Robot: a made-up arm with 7 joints. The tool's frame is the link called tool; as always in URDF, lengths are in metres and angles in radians. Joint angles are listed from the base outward.
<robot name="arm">
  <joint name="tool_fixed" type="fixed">
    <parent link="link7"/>
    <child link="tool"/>
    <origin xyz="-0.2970 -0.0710 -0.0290"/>
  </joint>
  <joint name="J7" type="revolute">
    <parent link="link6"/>
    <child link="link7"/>
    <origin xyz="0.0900 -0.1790 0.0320"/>
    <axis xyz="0 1 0"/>
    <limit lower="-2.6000" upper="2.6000"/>
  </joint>
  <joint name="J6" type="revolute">
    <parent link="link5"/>
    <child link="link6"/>
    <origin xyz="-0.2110 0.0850 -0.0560"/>
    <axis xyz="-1 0 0"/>
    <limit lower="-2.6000" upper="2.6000"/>
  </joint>
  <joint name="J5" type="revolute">
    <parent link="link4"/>
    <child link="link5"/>
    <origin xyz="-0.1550 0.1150 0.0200"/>
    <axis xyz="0 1 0"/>
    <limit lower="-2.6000" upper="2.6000"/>
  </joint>
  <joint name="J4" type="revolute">
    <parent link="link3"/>
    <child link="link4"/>
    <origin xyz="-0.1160 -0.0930 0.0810"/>
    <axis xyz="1 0 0"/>
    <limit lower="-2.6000" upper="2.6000"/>
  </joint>
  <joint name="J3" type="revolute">
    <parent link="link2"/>
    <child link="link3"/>
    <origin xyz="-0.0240 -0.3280 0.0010"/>
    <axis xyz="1 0 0"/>
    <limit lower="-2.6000" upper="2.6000"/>
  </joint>
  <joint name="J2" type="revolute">
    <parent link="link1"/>
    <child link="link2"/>
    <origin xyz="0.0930 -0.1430 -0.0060"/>
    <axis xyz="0 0 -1"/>
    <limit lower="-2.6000" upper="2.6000"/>
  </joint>
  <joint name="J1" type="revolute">
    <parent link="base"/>
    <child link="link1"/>
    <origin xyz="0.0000 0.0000 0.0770"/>
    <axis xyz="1 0 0"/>
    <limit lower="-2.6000" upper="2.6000"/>
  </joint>
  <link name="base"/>
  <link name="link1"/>
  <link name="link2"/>
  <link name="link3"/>
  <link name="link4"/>
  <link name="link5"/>
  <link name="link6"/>
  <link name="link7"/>
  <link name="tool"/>
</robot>
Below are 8 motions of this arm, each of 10 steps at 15 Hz.
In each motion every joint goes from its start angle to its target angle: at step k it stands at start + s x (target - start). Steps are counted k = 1, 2, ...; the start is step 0. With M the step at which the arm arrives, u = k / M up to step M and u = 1 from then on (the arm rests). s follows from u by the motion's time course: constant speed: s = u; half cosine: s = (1 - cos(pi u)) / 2; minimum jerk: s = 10 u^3 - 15 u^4 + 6 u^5.
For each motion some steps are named. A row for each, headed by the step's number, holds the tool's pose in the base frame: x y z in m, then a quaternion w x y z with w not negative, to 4 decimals.
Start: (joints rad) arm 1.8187 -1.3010 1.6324 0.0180 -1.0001 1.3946 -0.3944
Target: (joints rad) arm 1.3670 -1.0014 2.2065 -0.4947 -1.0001 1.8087 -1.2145
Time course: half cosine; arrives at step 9
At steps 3, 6, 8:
3: 0.0802 0.1822 -0.7209 0.5662 0.7810 -0.2304 -0.1281
6: 0.0472 0.0401 -0.7532 0.6701 0.5974 -0.3589 -0.2554
8: 0.0403 -0.0421 -0.7618 0.6961 0.5026 -0.4263 -0.2848

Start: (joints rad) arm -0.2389 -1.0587 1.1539 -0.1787 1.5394 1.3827 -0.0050
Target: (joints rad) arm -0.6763 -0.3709 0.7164 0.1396 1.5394 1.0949 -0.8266
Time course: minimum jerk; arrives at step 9
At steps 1, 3, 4, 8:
1: 0.6601 -0.5103 0.5312 0.2545 -0.2857 0.2662 0.8847
3: 0.6006 -0.5740 0.5694 0.3383 -0.2286 0.3173 0.8560
4: 0.5219 -0.6231 0.6151 0.4230 -0.1821 0.3486 0.8163
8: 0.1594 -0.6479 0.7638 0.6937 -0.1005 0.3276 0.6335

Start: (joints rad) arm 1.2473 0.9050 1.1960 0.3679 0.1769 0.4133 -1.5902
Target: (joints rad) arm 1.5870 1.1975 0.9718 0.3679 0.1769 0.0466 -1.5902
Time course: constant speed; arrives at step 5
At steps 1, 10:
1: -0.3623 0.1968 0.0781 0.2258 0.3408 -0.1872 -0.8932
10: -0.2518 0.1550 0.2678 0.1347 0.2613 -0.0112 -0.9557

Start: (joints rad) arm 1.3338 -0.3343 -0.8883 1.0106 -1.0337 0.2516 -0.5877
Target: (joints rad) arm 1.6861 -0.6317 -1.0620 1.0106 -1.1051 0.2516 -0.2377
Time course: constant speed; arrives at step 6
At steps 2, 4, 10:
2: -0.0929 0.1714 -0.5819 0.5003 0.5141 -0.5809 -0.3846
4: -0.0615 0.2476 -0.5915 0.4763 0.5613 -0.5741 -0.3586
10: -0.0251 0.3256 -0.5901 0.4483 0.6008 -0.5719 -0.3333

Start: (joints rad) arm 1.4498 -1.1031 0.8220 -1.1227 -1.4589 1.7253 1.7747
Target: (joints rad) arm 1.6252 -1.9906 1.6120 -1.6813 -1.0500 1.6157 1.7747
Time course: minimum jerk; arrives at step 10
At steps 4, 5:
4: -0.0829 0.1641 -0.5179 0.7869 0.5916 0.1134 -0.1341
5: -0.0219 0.1599 -0.5439 0.8089 0.5809 0.0652 -0.0628

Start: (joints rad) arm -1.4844 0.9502 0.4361 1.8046 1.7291 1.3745 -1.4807
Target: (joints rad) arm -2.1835 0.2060 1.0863 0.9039 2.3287 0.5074 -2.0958
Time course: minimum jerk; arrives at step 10
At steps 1, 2, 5, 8, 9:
1: -0.3689 -0.1533 0.3670 0.5885 -0.0162 -0.4573 0.6665
2: -0.3622 -0.1462 0.3728 0.6076 0.0084 -0.4287 0.6685
5: -0.3709 -0.0712 0.4416 0.7997 0.1375 -0.1711 0.5588
8: -0.4087 0.1012 0.5749 0.9546 0.0584 0.0320 0.2904
9: -0.4082 0.1302 0.5898 0.9646 0.0367 0.0494 0.2564

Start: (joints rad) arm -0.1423 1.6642 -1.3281 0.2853 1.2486 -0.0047 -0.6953
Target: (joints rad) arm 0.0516 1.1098 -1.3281 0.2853 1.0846 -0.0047 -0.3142
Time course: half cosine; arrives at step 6
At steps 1, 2, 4, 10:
1: 0.0575 0.5163 0.2911 0.4589 -0.1819 0.4664 -0.7341
2: 0.0016 0.4999 0.3145 0.4864 -0.1871 0.4819 -0.7044
4: -0.1438 0.4232 0.3726 0.5571 -0.1993 0.5187 -0.6171
10: -0.2098 0.3686 0.3958 0.5899 -0.2046 0.5336 -0.5705

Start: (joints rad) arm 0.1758 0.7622 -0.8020 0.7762 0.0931 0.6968 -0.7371
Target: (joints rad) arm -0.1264 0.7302 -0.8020 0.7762 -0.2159 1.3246 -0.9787
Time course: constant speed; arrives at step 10
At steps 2, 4, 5, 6, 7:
2: -0.6560 -0.0708 0.2127 0.8738 -0.4252 -0.1628 -0.1708
4: -0.6475 -0.0742 0.2312 0.8283 -0.5136 -0.1836 -0.1283
5: -0.6429 -0.0733 0.2416 0.8020 -0.5557 -0.1916 -0.1066
6: -0.6380 -0.0705 0.2524 0.7735 -0.5961 -0.1978 -0.0848
7: -0.6330 -0.0658 0.2634 0.7430 -0.6349 -0.2023 -0.0629

